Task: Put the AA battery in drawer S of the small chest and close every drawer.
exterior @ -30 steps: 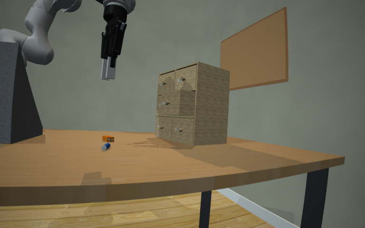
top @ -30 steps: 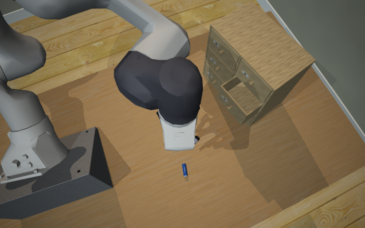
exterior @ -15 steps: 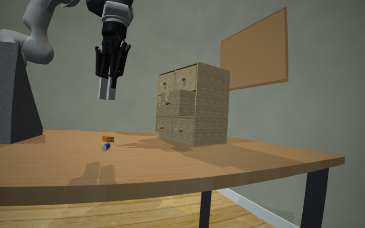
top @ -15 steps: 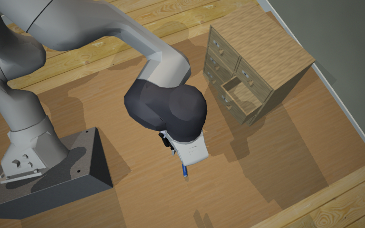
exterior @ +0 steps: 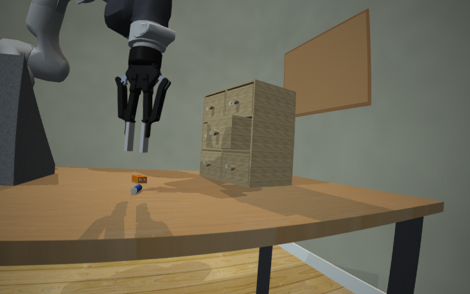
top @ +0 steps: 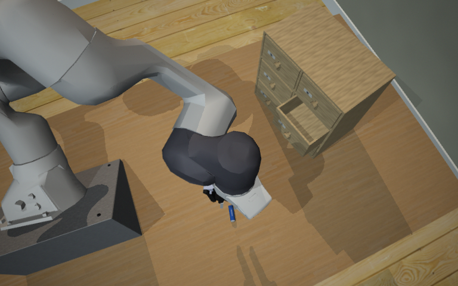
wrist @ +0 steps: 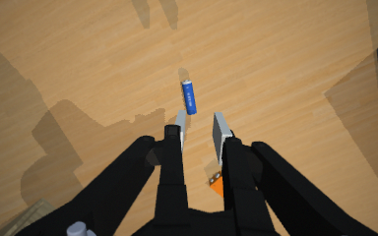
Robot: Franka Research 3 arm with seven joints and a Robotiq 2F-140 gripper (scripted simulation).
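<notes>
My gripper is now 120 mm above the blue AA battery, 10 mm to the left of it and 10 mm short of it. Round my hand: small orange object: 140 mm to the left, 110 mm below; drawer: 300 mm ahead, 150 mm to the left, 10 mm above.
</notes>
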